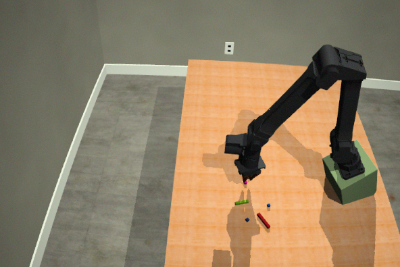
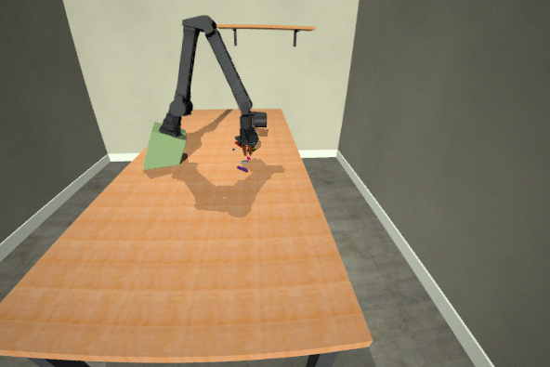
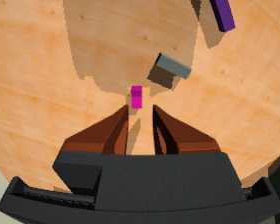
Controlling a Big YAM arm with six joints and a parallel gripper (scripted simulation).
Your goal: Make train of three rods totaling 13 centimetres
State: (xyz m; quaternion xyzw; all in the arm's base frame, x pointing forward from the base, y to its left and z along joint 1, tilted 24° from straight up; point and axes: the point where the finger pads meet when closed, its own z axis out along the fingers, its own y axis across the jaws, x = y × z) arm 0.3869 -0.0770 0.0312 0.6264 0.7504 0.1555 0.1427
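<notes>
Right now my hand is 20 mm above the magenta rod and 10 mm to the left of it. From my hand the other things lie so: lime rod 90 mm to the left, 30 mm ahead, 20 mm below; grey rod 40 mm to the right, 20 mm below, 20 mm behind; purple rod 110 mm to the right, 40 mm behind, 20 mm below.
</notes>
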